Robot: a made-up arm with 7 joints. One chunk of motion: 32 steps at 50 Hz.
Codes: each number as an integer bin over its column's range. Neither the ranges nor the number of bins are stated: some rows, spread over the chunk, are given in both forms.
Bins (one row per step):
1: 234 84 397 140 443 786 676
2: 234 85 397 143 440 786 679
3: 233 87 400 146 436 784 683
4: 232 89 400 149 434 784 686
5: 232 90 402 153 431 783 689
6: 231 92 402 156 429 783 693
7: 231 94 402 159 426 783 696
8: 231 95 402 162 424 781 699
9: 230 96 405 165 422 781 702
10: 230 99 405 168 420 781 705
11: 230 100 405 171 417 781 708
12: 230 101 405 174 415 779 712
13: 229 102 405 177 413 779 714
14: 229 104 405 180 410 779 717
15: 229 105 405 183 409 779 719
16: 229 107 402 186 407 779 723
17: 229 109 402 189 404 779 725
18: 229 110 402 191 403 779 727
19: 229 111 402 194 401 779 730
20: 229 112 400 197 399 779 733
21: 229 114 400 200 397 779 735
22: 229 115 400 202 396 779 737
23: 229 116 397 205 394 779 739
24: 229 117 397 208 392 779 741
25: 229 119 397 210 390 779 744
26: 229 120 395 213 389 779 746
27: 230 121 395 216 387 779 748
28: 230 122 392 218 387 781 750
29: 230 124 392 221 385 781 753
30: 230 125 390 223 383 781 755
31: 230 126 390 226 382 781 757
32: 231 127 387 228 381 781 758
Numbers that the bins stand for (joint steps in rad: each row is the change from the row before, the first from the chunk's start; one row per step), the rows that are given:
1: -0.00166 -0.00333 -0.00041 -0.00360 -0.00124 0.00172 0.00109
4: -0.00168 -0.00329 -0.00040 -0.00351 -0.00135 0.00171 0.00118
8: -0.00169 -0.00324 -0.00039 -0.00338 -0.00148 0.00169 0.00130
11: -0.00170 -0.00320 -0.00038 -0.00329 -0.00157 0.00169 0.00138
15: -0.00171 -0.00316 -0.00038 -0.00317 -0.00168 0.00168 0.00148
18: -0.00171 -0.00312 -0.00039 -0.00309 -0.00176 0.00168 0.00155
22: -0.00171 -0.00308 -0.00040 -0.00298 -0.00185 0.00168 0.00164
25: -0.00171 -0.00305 -0.00041 -0.00290 -0.00192 0.00168 0.00170
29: -0.00170 -0.00301 -0.00043 -0.00279 -0.00199 0.00169 0.00178
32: -0.00169 -0.00298 -0.00045 -0.00272 -0.00204 0.00169 0.00183
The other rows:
2: -0.00166 -0.00332 -0.00041 -0.00357 -0.00127 0.00172 0.00112
3: -0.00167 -0.00330 -0.00040 -0.00354 -0.00133 0.00171 0.00115
5: -0.00168 -0.00328 -0.00039 -0.00347 -0.00139 0.00170 0.00121
6: -0.00169 -0.00326 -0.00039 -0.00344 -0.00142 0.00170 0.00124
7: -0.00169 -0.00325 -0.00039 -0.00341 -0.00146 0.00170 0.00127
9: -0.00170 -0.00323 -0.00038 -0.00335 -0.00151 0.00169 0.00132
10: -0.00170 -0.00321 -0.00038 -0.00332 -0.00153 0.00169 0.00135
12: -0.00170 -0.00319 -0.00038 -0.00326 -0.00160 0.00168 0.00141
13: -0.00171 -0.00318 -0.00038 -0.00323 -0.00163 0.00168 0.00143
14: -0.00171 -0.00317 -0.00038 -0.00320 -0.00166 0.00168 0.00146
16: -0.00171 -0.00314 -0.00039 -0.00314 -0.00170 0.00168 0.00151
17: -0.00171 -0.00313 -0.00039 -0.00311 -0.00174 0.00168 0.00153
19: -0.00171 -0.00311 -0.00039 -0.00306 -0.00178 0.00168 0.00158
20: -0.00171 -0.00310 -0.00040 -0.00303 -0.00181 0.00168 0.00160
21: -0.00171 -0.00309 -0.00040 -0.00300 -0.00183 0.00168 0.00162
23: -0.00171 -0.00307 -0.00041 -0.00295 -0.00187 0.00168 0.00166
24: -0.00171 -0.00306 -0.00041 -0.00292 -0.00190 0.00168 0.00168
26: -0.00171 -0.00304 -0.00042 -0.00287 -0.00194 0.00168 0.00172
27: -0.00170 -0.00303 -0.00042 -0.00284 -0.00196 0.00168 0.00174
28: -0.00170 -0.00302 -0.00043 -0.00282 -0.00196 0.00169 0.00176
30: -0.00170 -0.00300 -0.00044 -0.00277 -0.00202 0.00169 0.00180
31: -0.00170 -0.00299 -0.00044 -0.00274 -0.00203 0.00169 0.00182

